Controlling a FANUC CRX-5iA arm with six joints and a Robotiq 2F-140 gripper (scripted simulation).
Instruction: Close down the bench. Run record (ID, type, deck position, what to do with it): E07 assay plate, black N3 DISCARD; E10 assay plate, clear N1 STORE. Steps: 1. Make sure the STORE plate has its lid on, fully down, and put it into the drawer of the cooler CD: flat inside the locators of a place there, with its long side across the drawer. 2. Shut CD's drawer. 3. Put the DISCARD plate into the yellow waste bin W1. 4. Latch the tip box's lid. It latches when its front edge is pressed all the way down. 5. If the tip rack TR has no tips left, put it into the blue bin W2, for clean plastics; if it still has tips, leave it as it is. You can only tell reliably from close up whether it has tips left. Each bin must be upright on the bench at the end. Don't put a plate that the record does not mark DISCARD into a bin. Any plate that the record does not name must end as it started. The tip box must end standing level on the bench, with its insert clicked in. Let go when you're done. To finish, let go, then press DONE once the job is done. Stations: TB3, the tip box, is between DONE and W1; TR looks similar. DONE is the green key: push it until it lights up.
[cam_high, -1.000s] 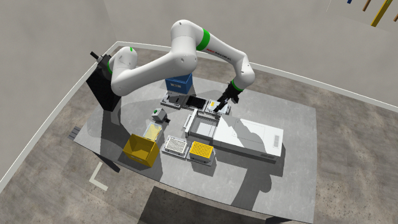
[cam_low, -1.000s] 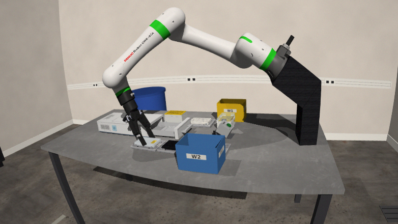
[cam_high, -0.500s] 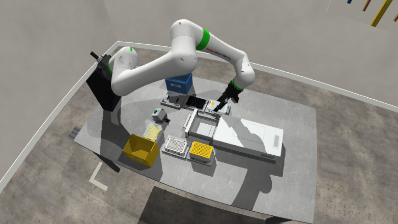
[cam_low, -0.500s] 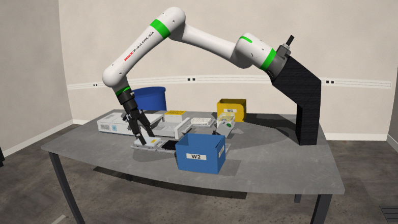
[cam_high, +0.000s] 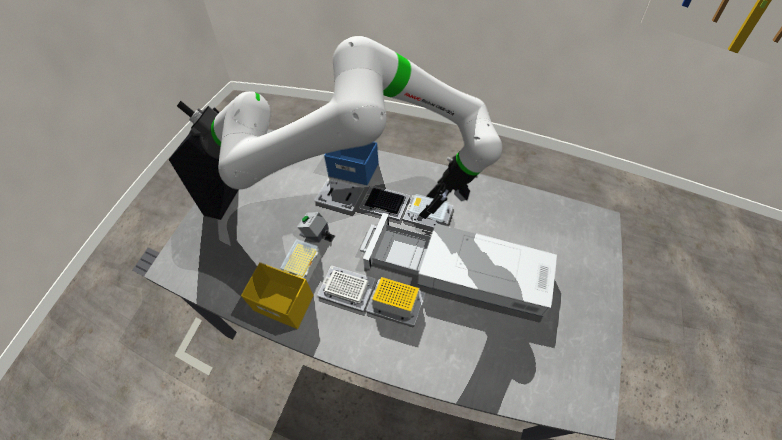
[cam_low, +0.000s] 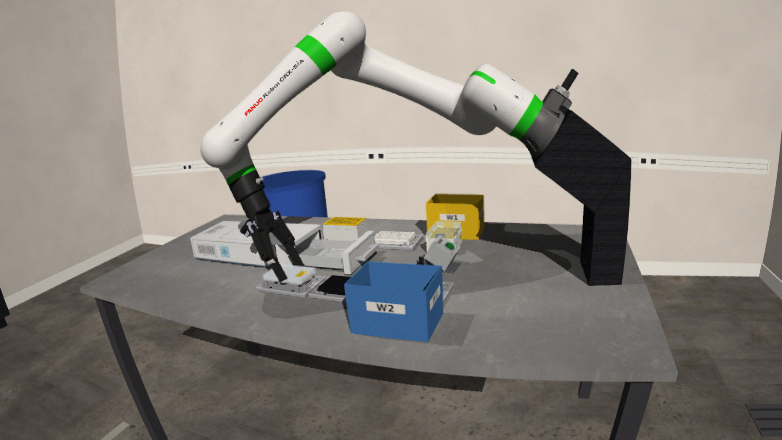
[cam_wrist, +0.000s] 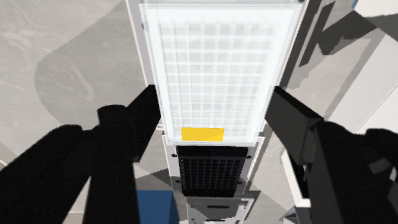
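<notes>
The cooler drawer is 19 cm to the right of my hand, 5 cm behind it and 2 cm below it. Round my hand: clear lid: 2 cm below; clear plate: 3 cm below; black assay plate: 17 cm behind, 4 cm below, 3 cm to the left.
</notes>
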